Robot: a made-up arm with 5 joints.
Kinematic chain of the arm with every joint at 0, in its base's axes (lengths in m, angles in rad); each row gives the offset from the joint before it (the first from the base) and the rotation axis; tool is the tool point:
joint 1: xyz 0 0 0.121 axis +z
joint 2: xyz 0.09 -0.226 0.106 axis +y
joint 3: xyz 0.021 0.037 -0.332 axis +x
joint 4: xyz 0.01 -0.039 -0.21 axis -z
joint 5: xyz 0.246 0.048 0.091 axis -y
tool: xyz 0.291 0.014 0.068
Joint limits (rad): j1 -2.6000..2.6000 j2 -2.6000..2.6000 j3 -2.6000..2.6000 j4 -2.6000..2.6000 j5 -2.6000..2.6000
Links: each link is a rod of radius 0.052 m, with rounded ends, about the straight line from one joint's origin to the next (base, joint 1, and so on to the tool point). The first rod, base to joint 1, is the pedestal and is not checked.
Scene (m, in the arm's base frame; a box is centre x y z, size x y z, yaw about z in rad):
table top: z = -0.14
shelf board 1: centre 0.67 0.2 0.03 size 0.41 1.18 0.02 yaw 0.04
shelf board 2: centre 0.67 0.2 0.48 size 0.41 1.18 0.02 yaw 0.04
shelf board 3: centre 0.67 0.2 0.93 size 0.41 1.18 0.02 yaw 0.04
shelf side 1: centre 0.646 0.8 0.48 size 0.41 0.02 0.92 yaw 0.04
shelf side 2: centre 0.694 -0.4 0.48 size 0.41 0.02 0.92 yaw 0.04
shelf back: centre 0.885 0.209 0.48 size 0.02 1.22 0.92 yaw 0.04
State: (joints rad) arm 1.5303 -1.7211 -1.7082 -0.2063 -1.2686
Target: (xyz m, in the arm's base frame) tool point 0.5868 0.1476 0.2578
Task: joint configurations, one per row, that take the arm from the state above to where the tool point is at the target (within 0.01 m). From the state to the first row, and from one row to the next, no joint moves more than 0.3 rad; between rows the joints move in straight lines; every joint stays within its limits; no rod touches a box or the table.
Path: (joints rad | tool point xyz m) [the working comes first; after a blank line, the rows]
Joints at the target: 1.3293 -1.2346 -2.1488 -0.4074 -2.3330
Straight joint move there: touches shelf board 2.

1: 1.8137 -1.4352 -1.6629 -0.1006 -1.2564 | 0.4300 0.6259 0.5978
2: 2.0971 -1.1493 -1.6175 0.0051 -1.2441 | 0.1978 0.7790 0.4868
3: 2.3806 -0.8634 -1.5722 0.1108 -1.2319 | -0.0574 0.8277 0.3622
4: 2.1178 -0.9562 -1.7163 -0.0187 -1.5072 | 0.2235 0.7750 0.3486
5: 1.8549 -1.0490 -1.8605 -0.1483 -1.7825 | 0.4535 0.6101 0.3270
6: 1.5921 -1.1418 -2.0046 -0.2779 -2.0578 | 0.5795 0.3777 0.2962
7: 1.3293 -1.2346 -2.1488 -0.4074 -2.3330 | 0.5868 0.1476 0.2578

